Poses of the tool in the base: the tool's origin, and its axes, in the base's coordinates. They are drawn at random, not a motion.
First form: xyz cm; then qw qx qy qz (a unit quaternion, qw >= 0).
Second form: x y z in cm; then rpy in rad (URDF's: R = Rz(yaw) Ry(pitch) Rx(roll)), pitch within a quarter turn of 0, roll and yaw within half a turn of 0. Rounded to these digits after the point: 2 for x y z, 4 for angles.
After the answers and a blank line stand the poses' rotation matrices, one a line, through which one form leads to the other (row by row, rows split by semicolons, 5 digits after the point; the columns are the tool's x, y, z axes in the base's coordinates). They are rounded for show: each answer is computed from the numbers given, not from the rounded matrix.
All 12 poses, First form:
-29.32, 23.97, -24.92, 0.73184, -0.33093, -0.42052, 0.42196
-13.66, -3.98, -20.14, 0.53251, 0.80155, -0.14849, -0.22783
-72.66, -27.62, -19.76, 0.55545, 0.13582, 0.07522, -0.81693
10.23, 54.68, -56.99, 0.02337, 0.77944, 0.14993, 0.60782
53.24, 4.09, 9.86, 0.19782, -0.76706, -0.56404, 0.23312
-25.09, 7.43, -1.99, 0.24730, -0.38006, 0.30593, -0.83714
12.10, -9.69, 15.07, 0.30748, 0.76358, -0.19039, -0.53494
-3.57, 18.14, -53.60, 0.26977, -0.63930, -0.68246, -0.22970
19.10, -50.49, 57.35, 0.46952, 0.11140, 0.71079, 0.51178
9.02, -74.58, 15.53, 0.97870, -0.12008, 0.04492, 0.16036
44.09, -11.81, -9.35, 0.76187, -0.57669, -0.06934, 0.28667
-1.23, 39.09, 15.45, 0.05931, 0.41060, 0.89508, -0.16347
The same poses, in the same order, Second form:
-29.32, 23.97, -24.92, -1.0999, -0.3429, 1.2575
-13.66, -3.98, -20.14, 1.9138, 0.2086, -0.5136
-72.66, -27.62, -19.76, 0.0294, 0.3104, -1.9427
10.23, 54.68, -56.99, 2.4423, -1.2241, 0.8812
53.24, 4.09, 9.86, -2.5331, 0.1349, 1.3105
-25.09, 7.43, -1.99, -0.9284, -0.5064, -2.3094
12.10, -9.69, 15.07, 1.9114, 0.7752, -1.0504
-3.57, 18.14, -53.60, -3.0997, -0.7234, 1.6202
19.10, -50.49, 57.35, 1.6131, 0.5865, 2.2672
9.02, -74.58, 15.53, -0.2243, 0.1268, 0.3105
44.09, -11.81, -9.35, -1.2305, 0.2269, 0.5590
-1.23, 39.09, 15.45, -2.8876, 0.2428, 2.3126

0.29022 -0.33929 -0.89479; 0.89595 0.42487 0.12949; 0.33623 -0.83927 0.42729
0.85209 0.00460 -0.52338; -0.48069 -0.38877 -0.78600; -0.20709 0.92132 -0.32906
-0.34606 0.92796 -0.13835; -0.88709 -0.37164 -0.27378; -0.30547 0.02798 0.95179
0.21615 0.20531 0.95453; 0.26213 -0.95395 0.14583; 0.94051 0.21869 -0.26002
0.25503 0.77307 -0.58079; 0.95754 -0.28545 0.04050; -0.13448 -0.56646 -0.81304
-0.58879 0.18151 0.78764; -0.64659 -0.69050 -0.32423; 0.48501 -0.70019 0.52392
0.35519 0.03821 -0.93401; -0.61972 -0.73842 -0.26587; -0.69985 0.67326 -0.23860
-0.03703 0.99653 -0.07452; 0.74867 0.07706 0.65845; 0.66191 -0.03141 -0.74892
-0.53428 -0.32222 0.78148; 0.63895 0.45134 0.62293; -0.55344 0.83215 -0.03526
0.94453 -0.32467 0.04941; 0.30310 0.91973 0.24945; -0.12644 -0.22064 0.96713
0.82603 -0.35683 -0.43629; 0.51678 0.17050 0.83897; -0.22498 -0.91848 0.32524
-0.65578 0.75443 -0.02807; 0.71565 0.60937 -0.34134; -0.24042 -0.24393 -0.93952

